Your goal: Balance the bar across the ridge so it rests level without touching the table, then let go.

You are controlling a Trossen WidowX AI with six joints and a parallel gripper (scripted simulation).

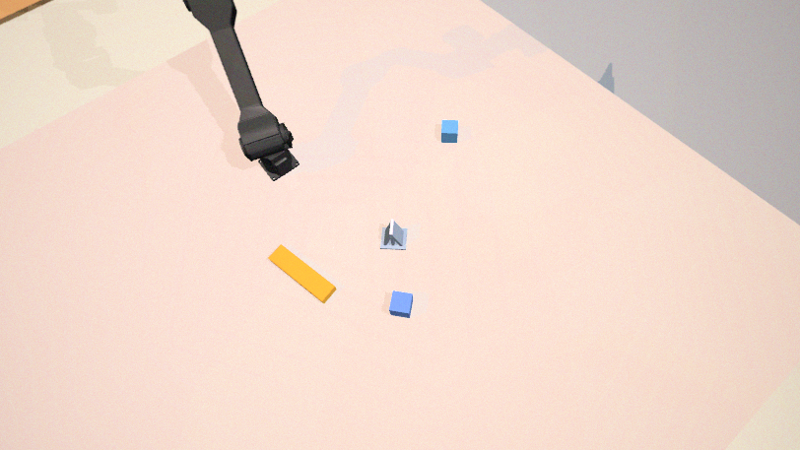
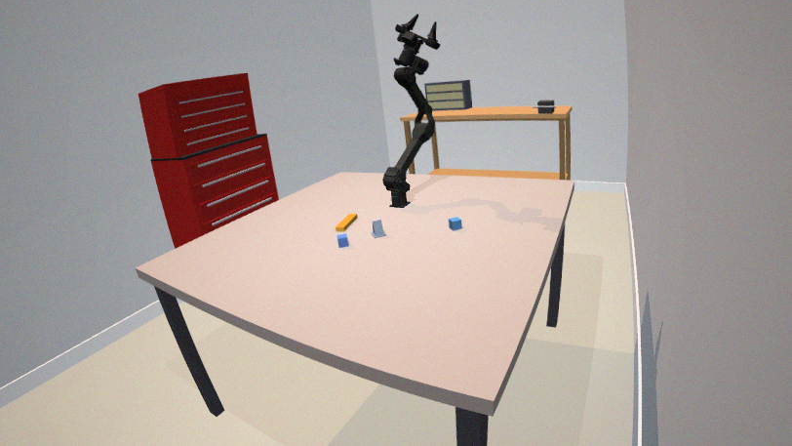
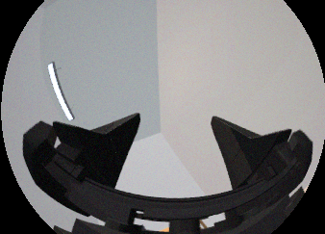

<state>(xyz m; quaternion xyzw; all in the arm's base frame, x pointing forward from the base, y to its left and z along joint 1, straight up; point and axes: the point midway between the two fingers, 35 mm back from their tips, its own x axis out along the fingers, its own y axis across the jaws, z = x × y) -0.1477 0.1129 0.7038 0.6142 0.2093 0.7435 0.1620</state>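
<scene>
The bar is 390 mm ahead of my gripper tip, 220 mm to the right of it and 720 mm below it.
</scene>
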